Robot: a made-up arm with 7 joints.
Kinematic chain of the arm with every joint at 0, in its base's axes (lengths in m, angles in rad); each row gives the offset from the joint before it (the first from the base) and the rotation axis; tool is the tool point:
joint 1: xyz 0 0 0.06 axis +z
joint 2: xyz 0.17 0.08 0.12 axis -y
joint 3: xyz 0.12 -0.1 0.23 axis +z
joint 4: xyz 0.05 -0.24 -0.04 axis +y
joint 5: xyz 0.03 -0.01 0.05 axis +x
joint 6: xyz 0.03 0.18 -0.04 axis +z
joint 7: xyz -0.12 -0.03 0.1 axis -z
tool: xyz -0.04 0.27 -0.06
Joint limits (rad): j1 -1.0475..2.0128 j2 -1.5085..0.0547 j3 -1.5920..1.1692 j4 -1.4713..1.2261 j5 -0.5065..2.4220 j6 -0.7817..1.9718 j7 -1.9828..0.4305
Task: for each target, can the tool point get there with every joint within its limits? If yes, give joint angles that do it. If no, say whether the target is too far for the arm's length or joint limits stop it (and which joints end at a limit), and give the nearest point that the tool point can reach.
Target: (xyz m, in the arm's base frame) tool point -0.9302 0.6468 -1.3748
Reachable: no: too far | nearest point -0.4293 0.4900 -0.6143 | short by 0.924 m
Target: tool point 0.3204 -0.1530 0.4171
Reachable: yes | joints 0.4510 -0.8998 -0.7302 0.3732 0.5832 1.6342 -0.6725
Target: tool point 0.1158 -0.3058 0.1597
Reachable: yes | joints -0.2757 -0.8775 -0.2494 1.0069 1.5376 1.4995 -1.6182
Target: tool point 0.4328 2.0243 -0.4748
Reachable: no: too far | nearest point 0.2264 1.0589 -0.1345 | short by 1.044 m
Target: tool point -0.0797 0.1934 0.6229
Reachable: yes | joints 1.6479 -0.9492 -1.0130 -0.4873 2.0221 0.4230 -0.5382
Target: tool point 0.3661 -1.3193 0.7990
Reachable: no: too far | nearest point 0.2907 -0.9803 0.6216 | short by 0.390 m
